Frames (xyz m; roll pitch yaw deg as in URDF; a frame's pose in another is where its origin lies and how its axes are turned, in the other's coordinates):
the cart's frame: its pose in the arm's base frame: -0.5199 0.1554 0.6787 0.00 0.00 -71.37
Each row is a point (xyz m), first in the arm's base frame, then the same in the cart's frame.
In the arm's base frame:
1: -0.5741 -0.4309 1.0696
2: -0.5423 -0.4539 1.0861
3: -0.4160 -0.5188 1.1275
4: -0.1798 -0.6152 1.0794
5: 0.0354 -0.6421 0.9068
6: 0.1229 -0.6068 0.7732
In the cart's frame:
1: 0.5383 -0.2387 0.3909
2: 0.5702 -0.2159 0.4074
3: 0.6721 -0.1169 0.4488
4: 0.8389 0.0761 0.4007
5: 0.9331 0.2714 0.2281
6: 0.9276 0.3656 0.0945

